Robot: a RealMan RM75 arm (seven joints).
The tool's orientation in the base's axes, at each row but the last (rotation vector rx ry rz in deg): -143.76 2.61 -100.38; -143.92 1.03 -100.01; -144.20 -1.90 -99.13; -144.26 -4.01 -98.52; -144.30 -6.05 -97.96; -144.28 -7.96 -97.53; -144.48 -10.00 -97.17; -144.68 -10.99 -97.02; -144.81 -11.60 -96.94; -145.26 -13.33 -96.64
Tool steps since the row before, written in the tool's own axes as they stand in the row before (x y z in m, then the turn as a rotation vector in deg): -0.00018 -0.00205 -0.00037 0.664 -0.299 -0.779; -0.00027 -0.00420 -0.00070 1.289 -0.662 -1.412; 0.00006 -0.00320 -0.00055 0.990 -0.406 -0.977; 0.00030 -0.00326 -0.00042 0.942 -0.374 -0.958; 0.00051 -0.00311 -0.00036 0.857 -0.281 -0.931; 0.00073 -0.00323 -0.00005 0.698 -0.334 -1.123; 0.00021 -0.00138 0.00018 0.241 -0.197 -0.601; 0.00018 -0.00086 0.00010 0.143 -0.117 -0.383; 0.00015 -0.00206 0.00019 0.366 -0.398 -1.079; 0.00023 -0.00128 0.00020 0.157 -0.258 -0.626
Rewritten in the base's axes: -0.00045 0.00204 0.00013 -0.508 0.212 0.913; -0.00091 0.00416 0.00030 -0.896 0.500 1.744; -0.00071 0.00314 0.00044 -0.581 0.291 1.295; -0.00057 0.00320 0.00059 -0.578 0.262 1.242; -0.00049 0.00305 0.00073 -0.574 0.172 1.149; -0.00020 0.00321 0.00080 -0.817 0.196 1.074; 0.00004 0.00140 0.00015 -0.489 0.118 0.453; 0.00002 0.00087 0.00014 -0.314 0.066 0.279; -0.00010 0.00207 0.00007 -0.911 0.251 0.751; 0.00005 0.00131 0.00012 -0.554 0.168 0.384
